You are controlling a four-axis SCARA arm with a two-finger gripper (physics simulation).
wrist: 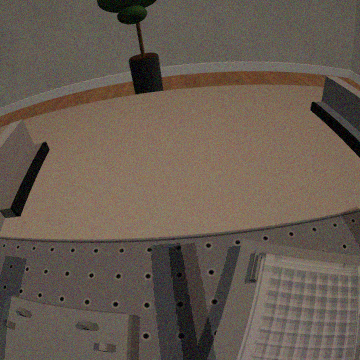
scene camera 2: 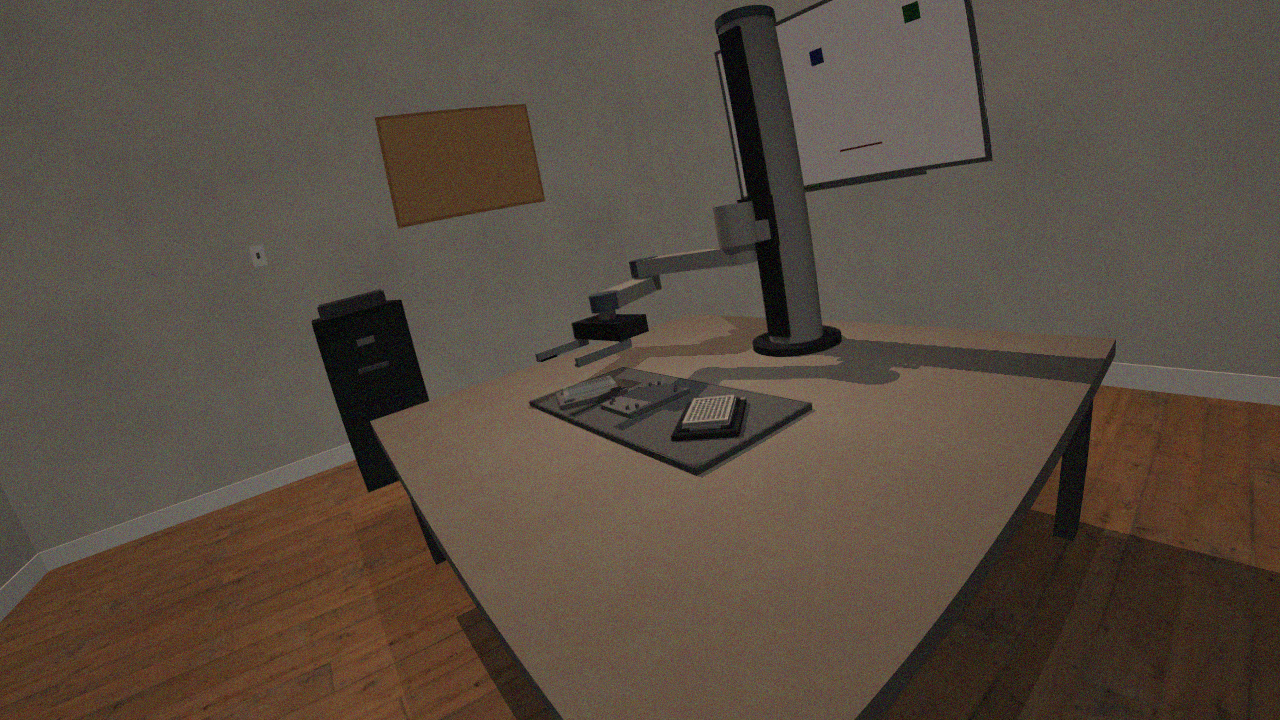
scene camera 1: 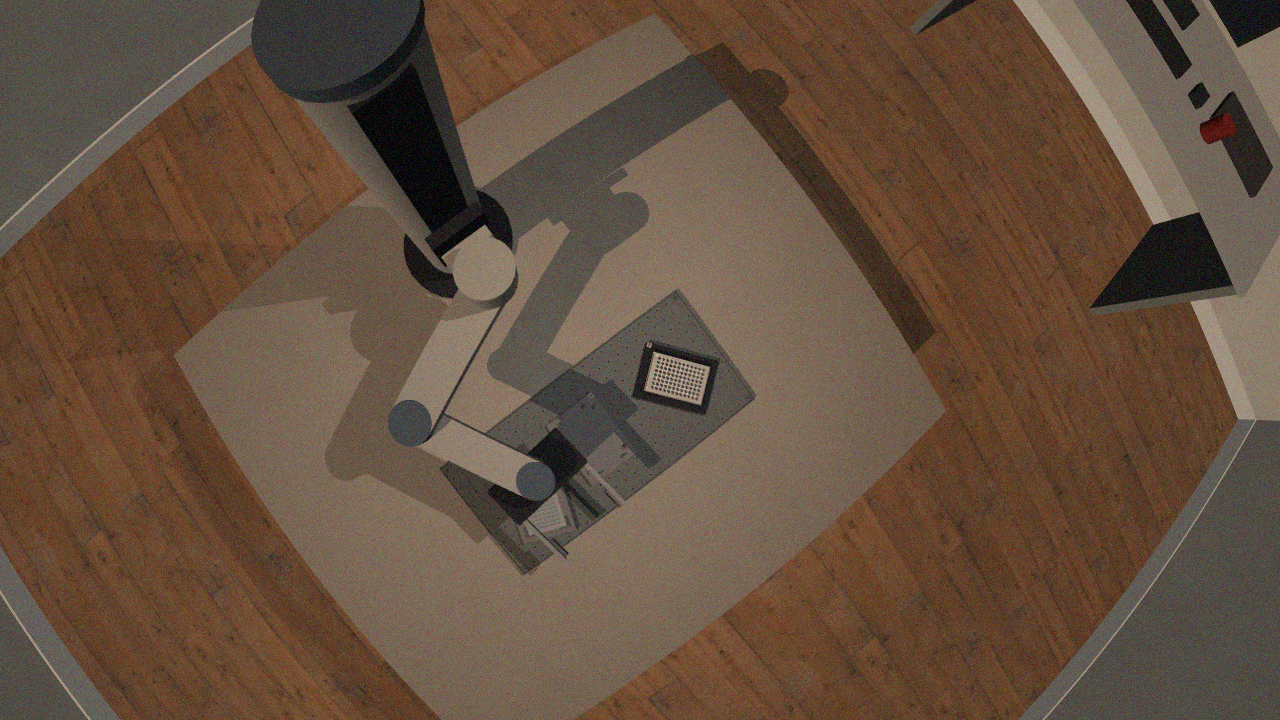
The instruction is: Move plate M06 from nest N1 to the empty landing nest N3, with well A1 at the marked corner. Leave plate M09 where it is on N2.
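Observation:
My gripper [scene camera 1: 592, 529] [scene camera 2: 559, 360] [wrist: 182, 101] is open and empty, fingers wide apart, above the board's left end. A pale, translucent well plate [scene camera 1: 548, 514] [scene camera 2: 586, 390] [wrist: 310, 310] sits in a grey nest below it, partly hidden by the hand in scene camera 1 and cut off in the wrist view. The empty grey nest [scene camera 1: 613, 454] [scene camera 2: 626, 404] [wrist: 60, 325] with small pegs lies in the middle. A white well plate [scene camera 1: 678, 377] [scene camera 2: 711, 410] sits in a black nest [scene camera 1: 709, 394] at the other end. The plate labels are unreadable.
All three nests stand on a dark perforated board [scene camera 1: 617, 358] [scene camera 2: 769, 407] [wrist: 131, 261] on the beige table [scene camera 1: 760, 268] [scene camera 2: 716, 555] [wrist: 175, 185]. The arm's column [scene camera 1: 393, 134] [scene camera 2: 787, 179] rises behind the board. Arm shadows cross the board and the middle nest.

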